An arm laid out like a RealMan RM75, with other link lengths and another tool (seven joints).
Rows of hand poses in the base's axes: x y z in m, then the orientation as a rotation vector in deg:
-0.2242 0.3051 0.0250 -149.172 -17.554 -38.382
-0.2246 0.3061 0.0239 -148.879 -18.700 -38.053
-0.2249 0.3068 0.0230 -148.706 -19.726 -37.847
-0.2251 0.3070 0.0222 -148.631 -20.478 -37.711
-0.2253 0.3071 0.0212 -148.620 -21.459 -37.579
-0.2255 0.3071 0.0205 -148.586 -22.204 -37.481
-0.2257 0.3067 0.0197 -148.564 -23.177 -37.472
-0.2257 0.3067 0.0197 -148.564 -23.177 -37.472
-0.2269 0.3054 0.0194 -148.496 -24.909 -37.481
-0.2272 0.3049 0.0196 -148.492 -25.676 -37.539
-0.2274 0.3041 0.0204 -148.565 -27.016 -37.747
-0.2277 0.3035 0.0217 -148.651 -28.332 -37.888
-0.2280 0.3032 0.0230 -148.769 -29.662 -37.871
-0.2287 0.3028 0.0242 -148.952 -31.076 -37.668
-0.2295 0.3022 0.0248 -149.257 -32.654 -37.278
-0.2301 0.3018 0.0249 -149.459 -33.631 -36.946
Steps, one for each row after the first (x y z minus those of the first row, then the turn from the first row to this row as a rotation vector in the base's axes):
-0.0004 0.0010 -0.0011 0.005 0.015 0.900
-0.0007 0.0017 -0.0020 -0.091 -0.027 1.662
-0.0009 0.0019 -0.0028 -0.215 -0.065 2.202
-0.0011 0.0020 -0.0038 -0.469 -0.139 2.869
-0.0013 0.0020 -0.0045 -0.641 -0.199 3.382
-0.0015 0.0016 -0.0053 -0.904 -0.360 4.019
-0.0015 0.0016 -0.0053 -0.904 -0.360 4.019
-0.0027 0.0003 -0.0056 -1.361 -0.668 5.151
-0.0030 -0.0002 -0.0054 -1.599 -0.840 5.631
-0.0032 -0.0010 -0.0046 -2.107 -1.209 6.419
-0.0035 -0.0016 -0.0033 -2.621 -1.525 7.196
-0.0038 -0.0019 -0.0020 -3.158 -1.732 8.002
-0.0045 -0.0023 -0.0008 -3.770 -1.818 8.874
-0.0053 -0.0029 -0.0002 -4.538 -1.794 9.843
-0.0059 -0.0033 -0.0001 -5.022 -1.716 10.454

